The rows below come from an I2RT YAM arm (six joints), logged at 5 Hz.
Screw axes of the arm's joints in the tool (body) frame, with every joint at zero. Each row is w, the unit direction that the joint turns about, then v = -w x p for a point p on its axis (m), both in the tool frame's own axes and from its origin. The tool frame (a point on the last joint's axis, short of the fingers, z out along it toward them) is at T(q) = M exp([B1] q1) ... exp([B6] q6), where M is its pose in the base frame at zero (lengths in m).
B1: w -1 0 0 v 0.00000 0.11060 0.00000
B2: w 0 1 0 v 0.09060 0.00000 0.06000
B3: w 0 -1 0 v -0.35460 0.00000 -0.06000
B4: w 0 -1 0 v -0.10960 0.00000 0.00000
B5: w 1 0 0 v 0.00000 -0.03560 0.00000
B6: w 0 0 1 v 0.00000 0.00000 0.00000
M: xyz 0.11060 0.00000 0.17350 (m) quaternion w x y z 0.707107 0 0.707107 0
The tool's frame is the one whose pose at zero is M.
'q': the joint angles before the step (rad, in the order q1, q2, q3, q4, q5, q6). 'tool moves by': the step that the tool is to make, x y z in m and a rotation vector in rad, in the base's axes. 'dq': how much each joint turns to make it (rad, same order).
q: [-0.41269, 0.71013, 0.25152, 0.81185, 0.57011, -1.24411]
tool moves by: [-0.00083, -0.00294, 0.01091, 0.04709, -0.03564, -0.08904]
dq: [-0.00026, -0.00016, 0.04819, -0.05131, 0.10314, 0.02868]
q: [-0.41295, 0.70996, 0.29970, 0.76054, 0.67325, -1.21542]
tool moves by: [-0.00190, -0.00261, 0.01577, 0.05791, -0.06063, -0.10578]
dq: [0.00119, -0.00127, 0.06714, -0.06870, 0.12704, 0.04853]
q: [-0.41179, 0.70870, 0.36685, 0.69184, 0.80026, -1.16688]
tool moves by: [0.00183, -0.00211, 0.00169, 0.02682, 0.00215, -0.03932]
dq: [-0.00078, 0.01602, 0.02007, -0.02708, 0.04422, 0.01406]
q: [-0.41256, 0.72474, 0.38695, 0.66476, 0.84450, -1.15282]
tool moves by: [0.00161, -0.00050, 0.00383, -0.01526, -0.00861, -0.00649]
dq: [0.00171, 0.01616, 0.00856, 0.03594, 0.00420, -0.01913]
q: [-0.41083, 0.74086, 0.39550, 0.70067, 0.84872, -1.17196]
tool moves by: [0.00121, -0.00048, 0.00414, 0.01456, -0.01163, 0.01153]
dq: [-0.00047, 0.00007, 0.02322, -0.04201, -0.00519, 0.03168]
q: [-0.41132, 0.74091, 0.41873, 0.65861, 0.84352, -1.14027]
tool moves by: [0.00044, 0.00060, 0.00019, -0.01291, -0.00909, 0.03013]
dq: [-0.00016, -0.00097, -0.00454, 0.01442, -0.03129, 0.00359]
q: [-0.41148, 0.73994, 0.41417, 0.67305, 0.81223, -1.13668]
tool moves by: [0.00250, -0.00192, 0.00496, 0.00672, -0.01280, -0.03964]
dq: [0.00149, 0.02538, 0.02241, 0.01607, 0.04249, -0.00547]
